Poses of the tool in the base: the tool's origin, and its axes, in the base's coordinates. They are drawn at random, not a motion.
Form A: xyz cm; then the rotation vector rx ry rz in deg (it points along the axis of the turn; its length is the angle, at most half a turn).
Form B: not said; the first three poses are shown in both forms.
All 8 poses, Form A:
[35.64 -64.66 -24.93 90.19 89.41 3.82]
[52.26 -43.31 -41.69 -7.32 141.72 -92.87]
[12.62 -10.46 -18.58 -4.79 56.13 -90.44]
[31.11 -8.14 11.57 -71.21 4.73 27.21]
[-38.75 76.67 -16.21 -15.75 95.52 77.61]
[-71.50 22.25 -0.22 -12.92 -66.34 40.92]
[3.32 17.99 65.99 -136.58 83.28 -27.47]
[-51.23 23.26 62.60 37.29 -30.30 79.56]
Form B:
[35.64 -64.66 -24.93 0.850 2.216 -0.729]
[52.26 -43.31 -41.69 -1.458 1.970 -1.354]
[12.62 -10.46 -18.58 -0.935 0.875 -0.765]
[31.11 -8.14 11.57 -1.231 1.232 1.778]
[-38.75 76.67 -16.21 0.704 1.521 1.030]
[-71.50 22.25 -0.22 -2.546 1.151 -2.930]
[3.32 17.99 65.99 -1.851 2.683 0.196]
[-51.23 23.26 62.60 2.987 0.768 -1.520]

